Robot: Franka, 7 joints.
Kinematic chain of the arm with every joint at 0, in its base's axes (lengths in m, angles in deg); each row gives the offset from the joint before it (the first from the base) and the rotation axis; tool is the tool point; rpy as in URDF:
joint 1: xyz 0 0 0.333 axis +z
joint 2: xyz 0 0 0 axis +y
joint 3: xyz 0 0 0.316 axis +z
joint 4: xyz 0.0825 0 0 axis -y
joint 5: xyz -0.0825 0 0.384 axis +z
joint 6: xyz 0 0 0 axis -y
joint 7: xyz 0.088 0 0 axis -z
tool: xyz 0 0 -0.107 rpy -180 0 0
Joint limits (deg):
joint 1: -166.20..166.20
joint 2: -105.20..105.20
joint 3: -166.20..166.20
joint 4: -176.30..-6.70
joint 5: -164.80..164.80
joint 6: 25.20..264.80
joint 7: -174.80..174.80
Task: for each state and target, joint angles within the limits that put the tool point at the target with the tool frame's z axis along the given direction. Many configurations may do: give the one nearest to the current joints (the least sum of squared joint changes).
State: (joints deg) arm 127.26 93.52 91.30 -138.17 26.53 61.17 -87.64
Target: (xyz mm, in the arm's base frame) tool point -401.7 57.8 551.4 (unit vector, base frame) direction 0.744 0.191 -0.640
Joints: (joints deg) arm 105.36 69.20 118.24 -99.53 -22.02 25.20 -87.64
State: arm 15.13 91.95 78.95 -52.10 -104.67 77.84 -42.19
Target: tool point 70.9 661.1 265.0 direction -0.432 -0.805 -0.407
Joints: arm 57.45 93.61 104.35 -34.61 -50.80 33.87 -42.19
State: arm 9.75 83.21 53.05 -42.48 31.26 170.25 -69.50
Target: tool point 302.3 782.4 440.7 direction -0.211 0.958 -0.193
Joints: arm 48.25 66.01 56.07 -47.11 20.50 162.74 -69.50
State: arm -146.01 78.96 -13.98 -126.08 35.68 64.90 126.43
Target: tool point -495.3 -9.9 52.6 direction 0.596 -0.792 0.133
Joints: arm -166.20 63.74 -28.10 -94.00 63.11 48.35 126.43
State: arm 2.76 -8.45 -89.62 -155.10 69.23 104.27 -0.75
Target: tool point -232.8 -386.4 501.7 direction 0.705 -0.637 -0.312
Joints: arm -3.05 25.63 -138.04 -132.67 83.92 80.27 -0.75
